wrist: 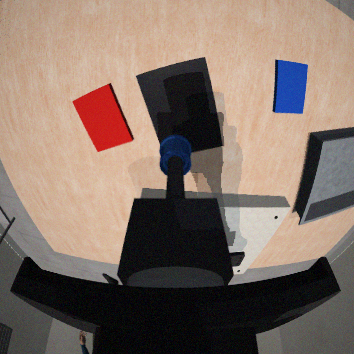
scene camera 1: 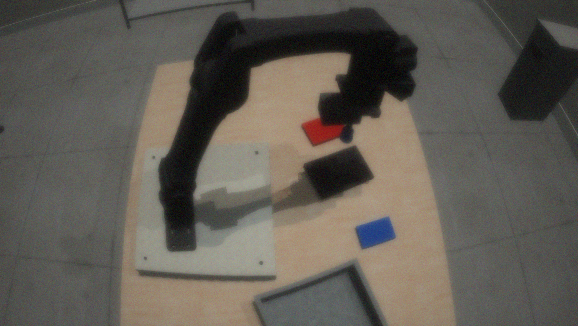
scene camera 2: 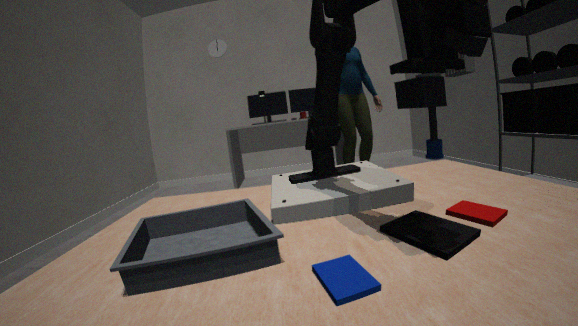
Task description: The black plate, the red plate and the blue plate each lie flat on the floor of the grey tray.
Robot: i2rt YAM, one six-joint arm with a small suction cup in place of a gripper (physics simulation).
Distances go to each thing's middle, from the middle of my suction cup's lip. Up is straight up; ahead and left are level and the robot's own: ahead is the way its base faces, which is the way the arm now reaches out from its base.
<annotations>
Now: the black plate [scene camera 2: 443, 238] 130 mm below my suction cup and 10 mm to the right of it. Also, from my suction cup: blue plate [scene camera 2: 345, 280]: 180 mm to the right, 130 mm below, 50 mm ahead; then red plate [scene camera 2: 486, 215]: 130 mm below, 120 mm to the left, 10 mm behind; then grey tray [scene camera 2: 176, 249]: 390 mm to the right, 110 mm below, 100 mm behind.
</annotations>
